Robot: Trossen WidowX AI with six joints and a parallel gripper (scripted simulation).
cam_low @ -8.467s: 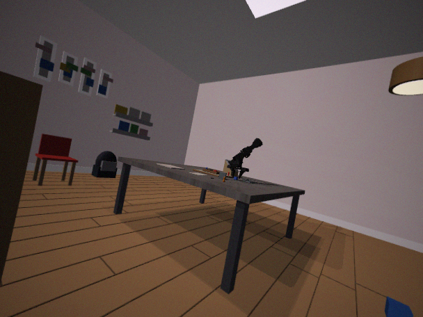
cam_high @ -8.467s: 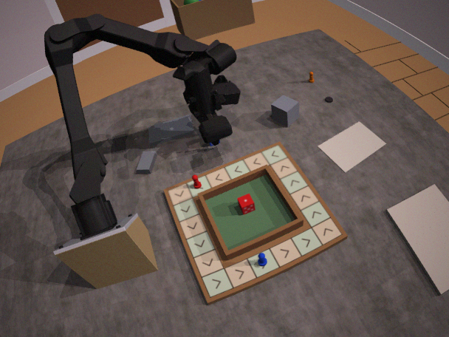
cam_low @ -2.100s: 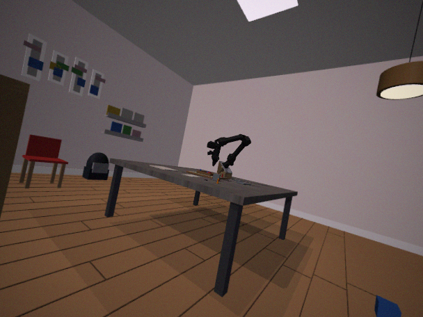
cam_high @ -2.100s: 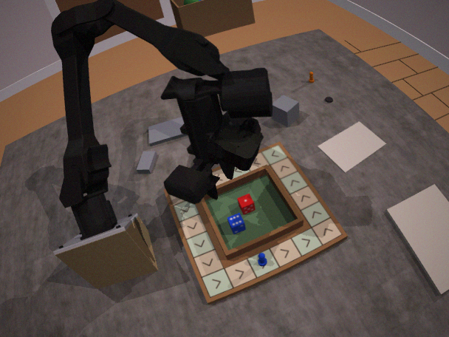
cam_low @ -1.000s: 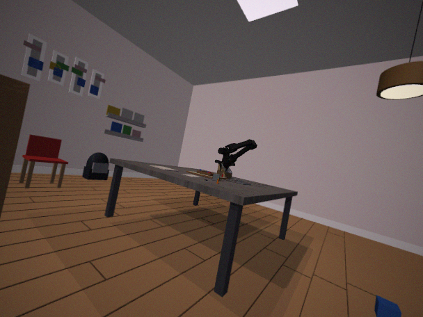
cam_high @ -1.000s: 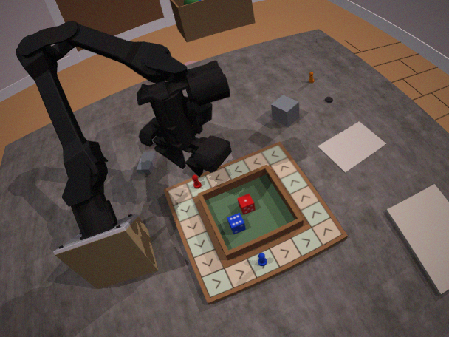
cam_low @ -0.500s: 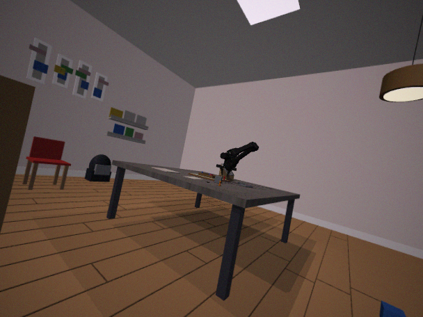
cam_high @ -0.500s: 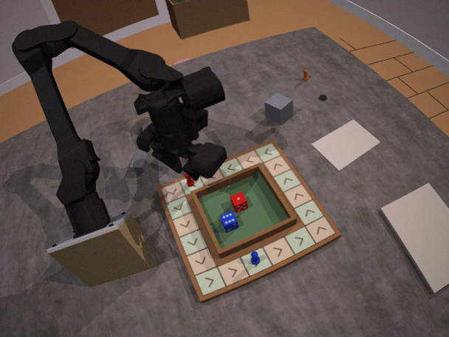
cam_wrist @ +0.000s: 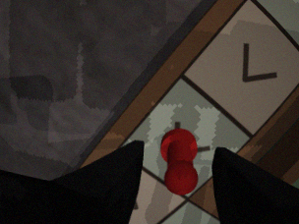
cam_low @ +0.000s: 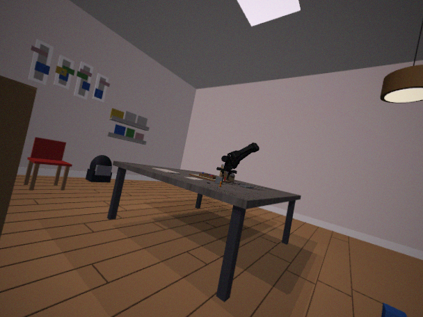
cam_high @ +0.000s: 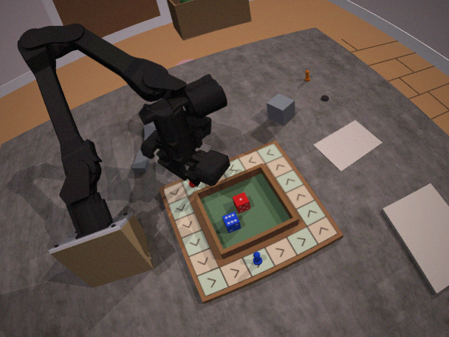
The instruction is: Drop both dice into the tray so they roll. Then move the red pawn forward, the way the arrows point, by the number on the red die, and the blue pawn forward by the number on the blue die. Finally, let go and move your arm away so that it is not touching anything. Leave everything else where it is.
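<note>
My gripper tip is 5 cm short of the blue pawn, 23 cm to the left of it and 1 cm below it. The rest, counted from my gripper tip: green tray (7 cm ahead, 11 cm to the right, 1 cm below); die (4 cm ahead, 13 cm to the right); red pawn (1 cm above).
</note>
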